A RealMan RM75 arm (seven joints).
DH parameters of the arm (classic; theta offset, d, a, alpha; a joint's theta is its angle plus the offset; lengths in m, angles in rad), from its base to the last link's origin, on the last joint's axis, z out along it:
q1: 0 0.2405 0 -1.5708
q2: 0 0 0 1.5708
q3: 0 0.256 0 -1.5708
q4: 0 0 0 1.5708
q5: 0 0.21 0 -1.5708
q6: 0 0 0 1.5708
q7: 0 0.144 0 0
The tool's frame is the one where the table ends.
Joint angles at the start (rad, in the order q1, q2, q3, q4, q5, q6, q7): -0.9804, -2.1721, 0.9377, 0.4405, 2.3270, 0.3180, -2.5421
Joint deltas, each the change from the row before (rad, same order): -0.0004, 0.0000, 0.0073, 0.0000, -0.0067, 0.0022, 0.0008; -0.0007, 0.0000, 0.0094, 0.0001, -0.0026, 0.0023, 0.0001; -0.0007, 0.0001, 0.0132, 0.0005, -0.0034, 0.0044, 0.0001; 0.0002, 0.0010, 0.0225, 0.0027, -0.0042, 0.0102, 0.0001; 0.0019, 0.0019, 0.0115, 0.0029, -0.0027, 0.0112, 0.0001; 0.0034, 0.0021, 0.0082, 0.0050, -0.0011, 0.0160, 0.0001; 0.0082, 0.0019, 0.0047, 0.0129, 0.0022, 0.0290, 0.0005; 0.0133, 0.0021, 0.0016, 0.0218, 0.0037, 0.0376, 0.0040; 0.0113, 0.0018, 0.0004, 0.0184, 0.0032, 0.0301, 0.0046; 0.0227, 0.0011, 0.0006, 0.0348, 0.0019, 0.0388, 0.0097; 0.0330, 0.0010, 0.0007, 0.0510, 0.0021, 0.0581, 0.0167
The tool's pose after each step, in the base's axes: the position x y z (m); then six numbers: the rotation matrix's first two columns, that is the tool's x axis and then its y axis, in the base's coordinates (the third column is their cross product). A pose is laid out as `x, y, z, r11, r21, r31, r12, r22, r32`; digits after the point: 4 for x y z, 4 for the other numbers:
-0.1841, 0.4845, -0.0534, 0.4108, 0.5973, 0.6888, 0.8972, -0.1308, -0.4218
-0.1829, 0.4842, -0.0546, 0.4166, 0.5991, 0.6838, 0.8950, -0.1382, -0.4242
-0.1813, 0.4837, -0.0562, 0.4246, 0.6022, 0.6761, 0.8917, -0.1489, -0.4273
-0.1790, 0.4827, -0.0585, 0.4392, 0.6076, 0.6618, 0.8854, -0.1680, -0.4334
-0.1784, 0.4819, -0.0593, 0.4454, 0.6129, 0.6526, 0.8827, -0.1785, -0.4348
-0.1784, 0.4809, -0.0598, 0.4497, 0.6199, 0.6430, 0.8809, -0.1886, -0.4342
-0.1790, 0.4791, -0.0599, 0.4525, 0.6309, 0.6303, 0.8800, -0.2015, -0.4301
-0.1802, 0.4769, -0.0585, 0.4566, 0.6414, 0.6165, 0.8787, -0.2167, -0.4253
-0.1813, 0.4751, -0.0571, 0.4608, 0.6488, 0.6055, 0.8771, -0.2289, -0.4222
-0.1839, 0.4726, -0.0534, 0.4672, 0.6533, 0.5958, 0.8747, -0.2434, -0.4191
-0.1873, 0.4683, -0.0483, 0.4790, 0.6593, 0.5795, 0.8697, -0.2670, -0.4151

